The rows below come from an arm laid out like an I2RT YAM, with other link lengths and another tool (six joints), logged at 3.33 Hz.
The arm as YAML. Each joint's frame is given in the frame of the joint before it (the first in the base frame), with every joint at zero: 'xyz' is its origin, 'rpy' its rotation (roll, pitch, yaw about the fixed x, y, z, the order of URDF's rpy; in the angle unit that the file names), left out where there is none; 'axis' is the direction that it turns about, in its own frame. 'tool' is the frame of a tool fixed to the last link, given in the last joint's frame.
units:
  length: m
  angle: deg
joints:
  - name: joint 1
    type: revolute
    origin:
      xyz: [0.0, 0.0, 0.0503]
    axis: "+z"
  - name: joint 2
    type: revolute
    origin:
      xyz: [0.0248, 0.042, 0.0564]
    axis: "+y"
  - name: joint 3
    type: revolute
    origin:
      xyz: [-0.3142, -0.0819, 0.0]
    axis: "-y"
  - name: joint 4
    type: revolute
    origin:
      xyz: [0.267, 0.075, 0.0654]
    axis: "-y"
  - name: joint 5
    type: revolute
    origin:
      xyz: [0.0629, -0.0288, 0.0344]
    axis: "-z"
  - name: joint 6
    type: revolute
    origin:
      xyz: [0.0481, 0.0, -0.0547]
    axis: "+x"
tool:
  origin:
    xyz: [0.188, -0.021, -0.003]
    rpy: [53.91, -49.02, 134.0]
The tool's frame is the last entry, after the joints.
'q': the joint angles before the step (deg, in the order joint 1, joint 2, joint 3, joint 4, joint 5, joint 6). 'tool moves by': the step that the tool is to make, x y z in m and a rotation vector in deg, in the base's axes. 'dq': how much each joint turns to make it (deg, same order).
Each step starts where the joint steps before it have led.
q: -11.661, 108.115, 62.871, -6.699, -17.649, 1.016
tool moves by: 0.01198, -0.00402, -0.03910, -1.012, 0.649, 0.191
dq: 0.240, 6.208, 0.000, 5.574, 0.917, -0.678
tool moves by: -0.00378, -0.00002, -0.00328, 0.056, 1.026, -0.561
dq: 0.155, 0.066, 0.001, -0.810, 0.548, 0.504
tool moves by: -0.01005, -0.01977, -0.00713, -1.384, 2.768, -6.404
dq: -0.002, -0.044, -0.001, -1.506, 5.288, 4.196
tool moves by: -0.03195, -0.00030, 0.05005, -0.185, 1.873, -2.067
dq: 0.000, -9.400, -0.066, -10.886, 1.617, 1.421
